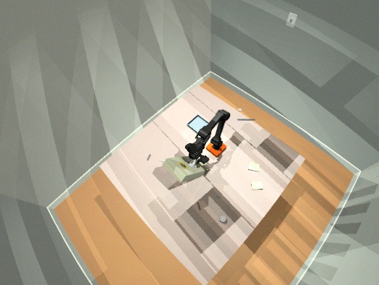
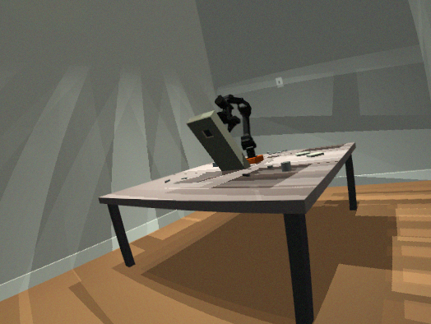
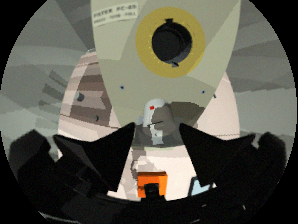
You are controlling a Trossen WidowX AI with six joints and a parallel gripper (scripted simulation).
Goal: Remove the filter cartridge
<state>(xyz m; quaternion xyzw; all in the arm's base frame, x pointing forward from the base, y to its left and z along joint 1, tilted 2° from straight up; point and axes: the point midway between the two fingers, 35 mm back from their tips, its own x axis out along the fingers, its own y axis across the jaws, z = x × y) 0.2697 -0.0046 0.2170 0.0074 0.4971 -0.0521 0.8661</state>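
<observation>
Right now my gripper tip is 10 mm short of the round grey filter cartridge and 10 mm above it. The rest, counted from my gripper tip: blue-grey tray 380 mm behind, 260 mm to the right, 210 mm below.
</observation>
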